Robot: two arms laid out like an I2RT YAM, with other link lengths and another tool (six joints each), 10 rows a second.
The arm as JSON. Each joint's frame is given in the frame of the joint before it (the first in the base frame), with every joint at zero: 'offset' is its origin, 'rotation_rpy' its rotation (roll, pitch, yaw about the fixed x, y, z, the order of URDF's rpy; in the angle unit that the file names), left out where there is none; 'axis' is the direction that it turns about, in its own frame. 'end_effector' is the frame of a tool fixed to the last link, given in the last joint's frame.
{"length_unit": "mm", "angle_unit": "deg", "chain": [
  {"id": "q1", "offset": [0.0, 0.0, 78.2], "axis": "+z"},
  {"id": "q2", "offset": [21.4, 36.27, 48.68], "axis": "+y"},
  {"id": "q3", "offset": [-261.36, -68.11, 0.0], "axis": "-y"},
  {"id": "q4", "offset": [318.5, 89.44, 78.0], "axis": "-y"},
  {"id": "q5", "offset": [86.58, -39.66, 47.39], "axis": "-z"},
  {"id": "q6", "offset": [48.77, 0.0, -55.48], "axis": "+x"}
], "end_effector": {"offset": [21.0, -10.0, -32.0], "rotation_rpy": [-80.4, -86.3, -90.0]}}
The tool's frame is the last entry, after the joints.
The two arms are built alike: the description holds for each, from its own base.
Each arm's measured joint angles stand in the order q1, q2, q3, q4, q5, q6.
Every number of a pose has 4 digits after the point. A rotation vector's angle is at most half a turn.
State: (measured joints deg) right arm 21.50 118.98 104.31 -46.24 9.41 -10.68; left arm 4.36 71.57 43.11 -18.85 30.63 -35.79
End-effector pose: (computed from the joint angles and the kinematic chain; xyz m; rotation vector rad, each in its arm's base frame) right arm 0.4846 0.1812 0.1984 -2.8973 -0.7335 -0.7368; left arm 0.3275 -0.0158 0.1748 2.4728 0.5794 0.7223
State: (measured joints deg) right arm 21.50 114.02 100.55 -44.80 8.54 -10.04; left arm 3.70 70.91 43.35 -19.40 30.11 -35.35
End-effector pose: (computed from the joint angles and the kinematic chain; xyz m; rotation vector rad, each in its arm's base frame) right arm 0.4718 0.1776 0.2170 -2.8608 -0.7145 -0.7982; left arm 0.3267 -0.0191 0.1787 2.4803 0.5602 0.7348
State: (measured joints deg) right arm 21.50 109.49 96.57 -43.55 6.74 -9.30; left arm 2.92 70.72 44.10 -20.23 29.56 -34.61
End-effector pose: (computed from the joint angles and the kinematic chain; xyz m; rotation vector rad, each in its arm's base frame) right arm 0.4577 0.1747 0.2286 -2.8151 -0.6991 -0.8300; left arm 0.3272 -0.0228 0.1830 2.4920 0.5344 0.7448
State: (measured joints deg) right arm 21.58 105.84 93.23 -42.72 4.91 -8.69; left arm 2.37 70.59 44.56 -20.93 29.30 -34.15
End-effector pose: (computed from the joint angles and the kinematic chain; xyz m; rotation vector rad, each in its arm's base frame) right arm 0.4448 0.1730 0.2358 -2.7739 -0.6912 -0.8436; left arm 0.3270 -0.0256 0.1856 2.4997 0.5168 0.7459
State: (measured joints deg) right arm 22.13 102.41 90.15 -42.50 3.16 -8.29; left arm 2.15 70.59 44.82 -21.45 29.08 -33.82
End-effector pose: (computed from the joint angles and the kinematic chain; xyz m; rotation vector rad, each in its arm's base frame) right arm 0.4297 0.1743 0.2417 -2.7347 -0.7004 -0.8413; left arm 0.3267 -0.0266 0.1864 2.5067 0.5097 0.7443
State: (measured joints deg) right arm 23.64 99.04 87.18 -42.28 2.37 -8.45; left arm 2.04 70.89 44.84 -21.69 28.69 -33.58
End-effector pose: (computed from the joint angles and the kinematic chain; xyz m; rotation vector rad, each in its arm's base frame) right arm 0.4124 0.1810 0.2473 -2.7004 -0.7413 -0.8436; left arm 0.3267 -0.0268 0.1843 2.5170 0.5104 0.7385
